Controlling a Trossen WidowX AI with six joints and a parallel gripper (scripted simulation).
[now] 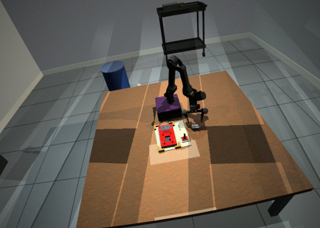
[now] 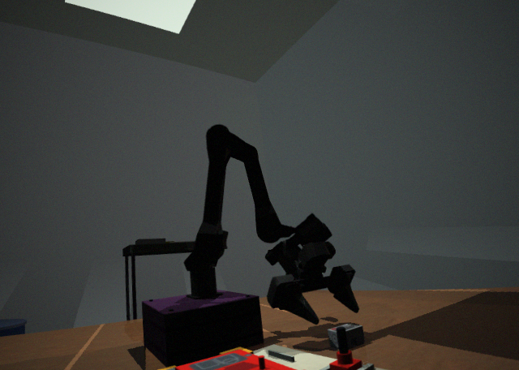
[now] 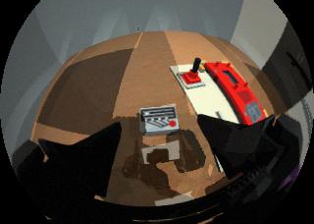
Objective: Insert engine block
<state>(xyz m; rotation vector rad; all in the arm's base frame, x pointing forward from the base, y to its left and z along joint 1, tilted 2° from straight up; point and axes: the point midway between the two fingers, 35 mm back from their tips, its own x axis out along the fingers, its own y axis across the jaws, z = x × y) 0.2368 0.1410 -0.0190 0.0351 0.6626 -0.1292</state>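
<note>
Right now the engine block is 3 cm below my gripper tip and 2 cm ahead of it.
</note>
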